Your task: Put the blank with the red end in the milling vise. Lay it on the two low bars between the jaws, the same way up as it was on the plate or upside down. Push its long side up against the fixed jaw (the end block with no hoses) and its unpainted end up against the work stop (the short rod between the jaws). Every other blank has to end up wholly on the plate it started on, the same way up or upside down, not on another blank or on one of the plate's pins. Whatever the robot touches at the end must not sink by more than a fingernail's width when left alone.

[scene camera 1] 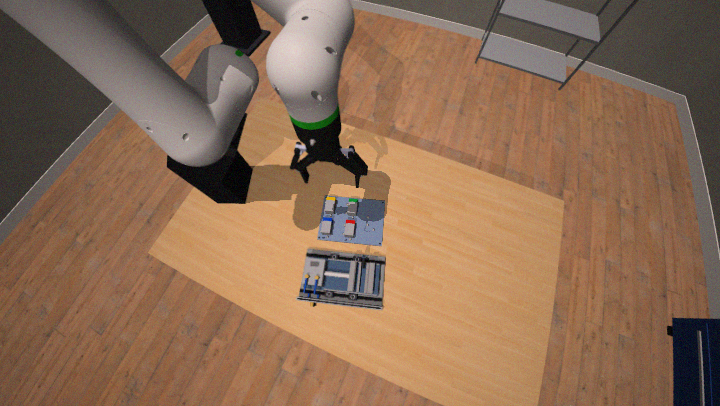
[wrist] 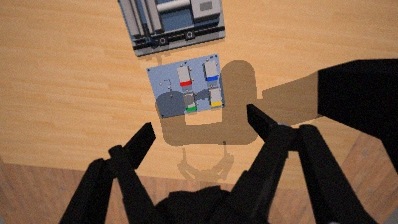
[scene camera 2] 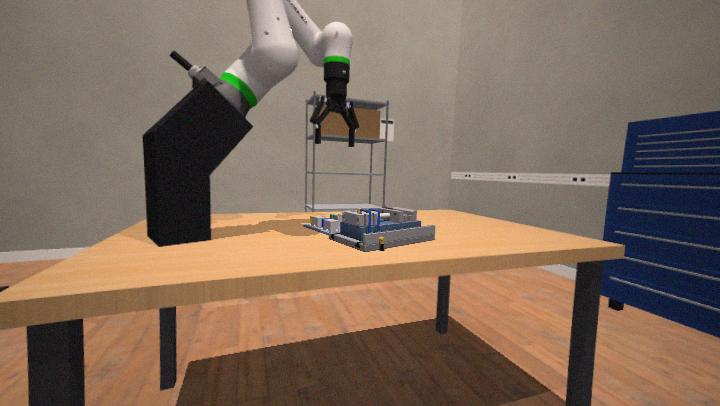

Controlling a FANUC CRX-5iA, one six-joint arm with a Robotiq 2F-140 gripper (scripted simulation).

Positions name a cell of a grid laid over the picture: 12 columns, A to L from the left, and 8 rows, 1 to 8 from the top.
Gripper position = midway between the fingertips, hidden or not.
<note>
I see my gripper (scene camera 1: F4).
My gripper is seen too in the wrist view (wrist: G5) and in scene camera 2 (scene camera 2: F3).
</note>
